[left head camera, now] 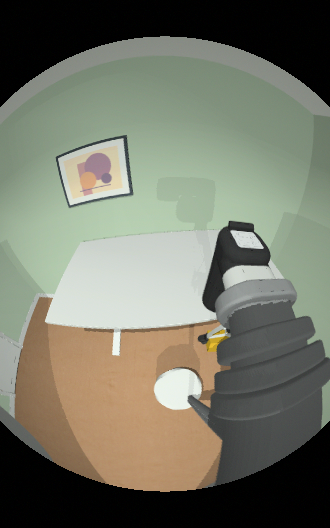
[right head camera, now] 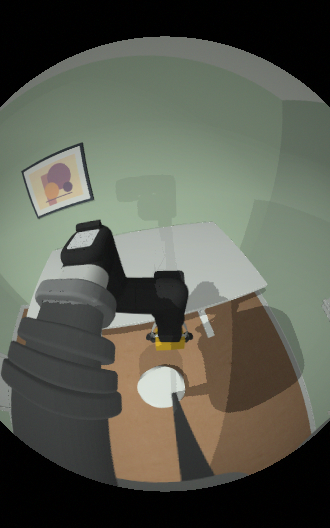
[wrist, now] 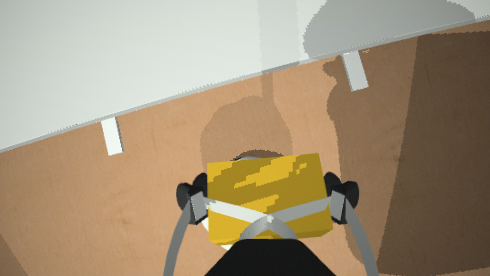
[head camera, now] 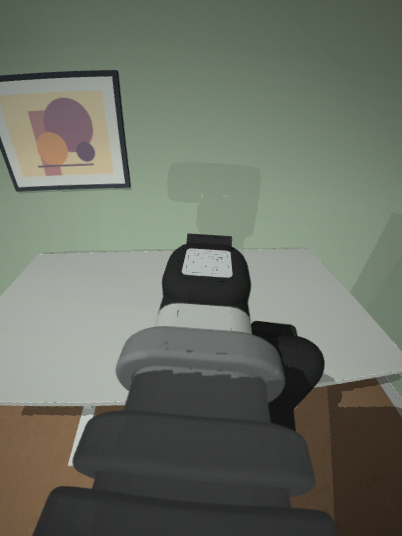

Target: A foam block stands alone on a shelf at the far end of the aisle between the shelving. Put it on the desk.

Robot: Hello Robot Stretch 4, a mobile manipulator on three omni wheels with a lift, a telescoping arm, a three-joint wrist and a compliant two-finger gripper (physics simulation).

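Pixels of known places: gripper, fingertip midpoint: [left head camera: 217, 340] [wrist: 266, 188]; robot's base, origin of the base link: [left head camera: 176, 387] [right head camera: 161, 385].
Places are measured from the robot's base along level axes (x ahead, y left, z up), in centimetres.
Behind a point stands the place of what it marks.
Observation:
The yellow foam block [left head camera: 215, 344] @(x 20.4, y -6.3, z 107.8 cm) [right head camera: 170, 345] @(x 19.8, y -9.0, z 106.3 cm) [wrist: 265, 185] @(x 24.2, y -8.8, z 106.9 cm) is held between the two fingertips of my gripper [right head camera: 170, 337] @(x 23.2, y -8.8, z 102.9 cm) [wrist: 266, 188] @(x 23.2, y -8.8, z 102.9 cm), which is shut on it. In the wrist view the fingertips press on the block's left and right sides. The block hangs above the floor, in front of the desk's near edge. The white desk [head camera: 65, 320] @(x 56.4, y 50.1, z 92.3 cm) [left head camera: 125, 280] @(x 57.7, y 34.9, z 92.2 cm) [right head camera: 200, 260] @(x 70.7, y -32.6, z 92.2 cm) [wrist: 125, 50] @(x 42.1, y 9.2, z 92.2 cm) stands against the wall, past the block. In the head camera view my arm hides the block and the fingers.
A round white disc [left head camera: 175, 387] @(x 1.3, y 2.1, z 18.7 cm) [right head camera: 157, 387] @(x -0.4, y 2.8, z 18.7 cm) lies low in front of the desk, partly behind the block in the wrist view. Desk feet [wrist: 112, 137] show below the near edge. A framed picture [head camera: 121, 135] @(x 108.1, y 39.2, z 147.2 cm) hangs on the green wall [head camera: 300, 125] @(x 121.4, y -36.8, z 154.1 cm) behind the desk.

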